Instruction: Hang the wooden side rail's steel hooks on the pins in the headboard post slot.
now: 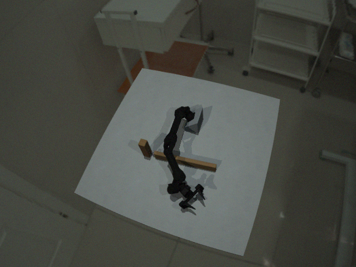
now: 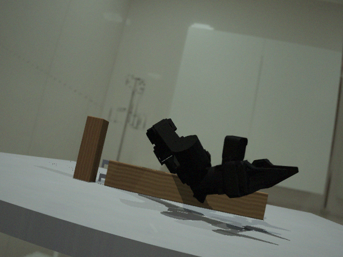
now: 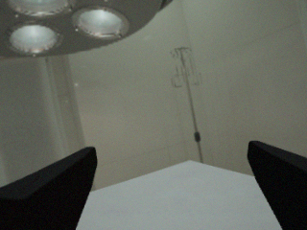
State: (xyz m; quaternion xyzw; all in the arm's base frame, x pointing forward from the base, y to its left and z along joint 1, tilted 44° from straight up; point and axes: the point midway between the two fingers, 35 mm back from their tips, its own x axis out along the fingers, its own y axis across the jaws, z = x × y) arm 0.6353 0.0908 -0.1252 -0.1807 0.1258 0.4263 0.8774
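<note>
Right now my gripper tip is 45 cm to the left of the wooden headboard post, 34 cm past it and 4 cm above it.
</note>
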